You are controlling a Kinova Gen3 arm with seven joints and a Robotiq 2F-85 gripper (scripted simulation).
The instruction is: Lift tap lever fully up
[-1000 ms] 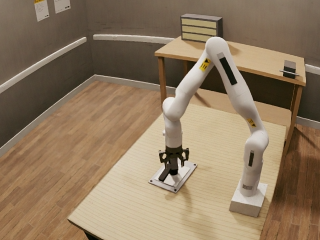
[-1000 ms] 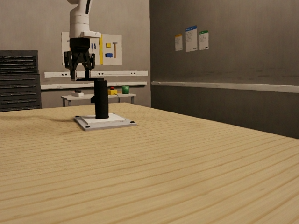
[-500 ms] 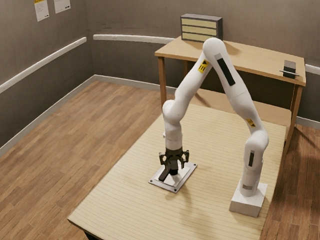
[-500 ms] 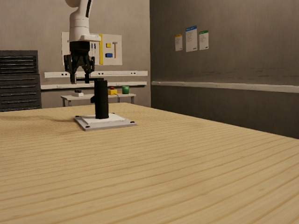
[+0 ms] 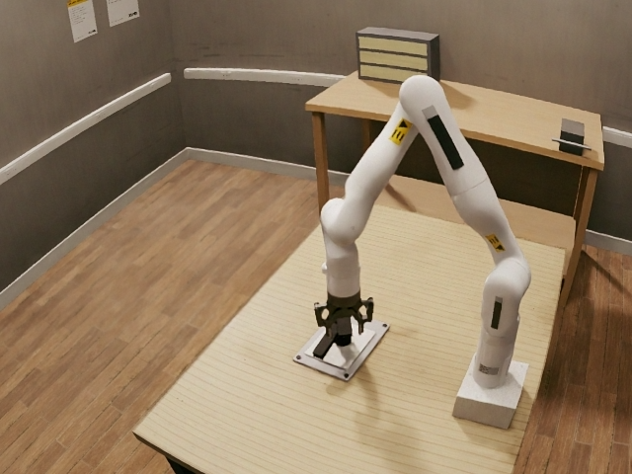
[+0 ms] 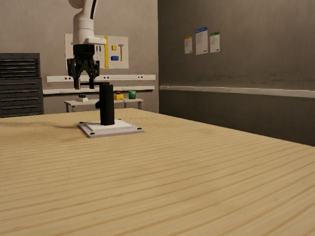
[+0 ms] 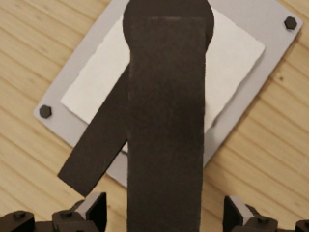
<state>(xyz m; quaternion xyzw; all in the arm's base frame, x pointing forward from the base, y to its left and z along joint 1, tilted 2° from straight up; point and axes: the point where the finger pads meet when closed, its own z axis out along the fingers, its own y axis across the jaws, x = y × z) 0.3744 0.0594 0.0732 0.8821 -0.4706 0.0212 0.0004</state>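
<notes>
My gripper is now 2 cm short of the flat lever, 3 cm to the left of it and 1 cm below it. The rest, counted from my hand: tap (4 cm ahead, 6 cm to the right, 5 cm below).
</notes>
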